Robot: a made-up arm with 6 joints.
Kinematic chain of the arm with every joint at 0, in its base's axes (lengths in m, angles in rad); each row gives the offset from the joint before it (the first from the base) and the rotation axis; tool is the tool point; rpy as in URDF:
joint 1: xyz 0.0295 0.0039 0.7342 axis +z
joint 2: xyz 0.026 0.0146 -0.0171 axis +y
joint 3: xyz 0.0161 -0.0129 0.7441 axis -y
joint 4: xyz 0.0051 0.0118 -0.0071 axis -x
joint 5: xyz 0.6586 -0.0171 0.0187 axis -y
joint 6: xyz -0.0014 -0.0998 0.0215 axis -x
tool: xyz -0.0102 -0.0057 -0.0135 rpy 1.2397 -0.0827 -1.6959
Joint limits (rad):
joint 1: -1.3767..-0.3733
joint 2: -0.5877..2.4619
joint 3: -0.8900..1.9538
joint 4: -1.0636..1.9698
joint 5: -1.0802..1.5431
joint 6: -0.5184..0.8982
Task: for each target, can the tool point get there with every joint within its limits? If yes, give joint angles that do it. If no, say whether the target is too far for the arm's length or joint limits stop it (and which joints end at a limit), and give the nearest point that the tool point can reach.
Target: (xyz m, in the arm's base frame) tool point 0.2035 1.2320 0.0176
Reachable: no: joint limits stop it (at a limit: joint 2, joint 4, joint 5, joint 6) | nearest point 0.0606 0.2231 0.0810 | short by 1.021 m
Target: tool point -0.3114 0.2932 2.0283
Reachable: yes | joints -0.8554 -0.2321 1.7022 0.5995 -0.4504 -0.2762
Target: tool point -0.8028 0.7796 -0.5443
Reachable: no: too far | nearest point -0.1152 0.1043 -0.1630 | short by 1.036 m
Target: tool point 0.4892 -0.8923 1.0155
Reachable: yes | joints -1.0662 0.5446 -0.1355 0.9496 -0.6941 -0.1539
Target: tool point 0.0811 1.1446 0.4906
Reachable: no: joint limits stop it (at a limit: joint 2, joint 3, joint 4, joint 5, joint 6) | nearest point 0.0395 0.2252 0.1719 | short by 0.974 m
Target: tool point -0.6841 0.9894 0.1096
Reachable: no: joint limits stop it (at a limit: joint 1, joint 2, joint 5, joint 6) | nearest point -0.1279 0.1693 0.1203 | short by 0.991 m
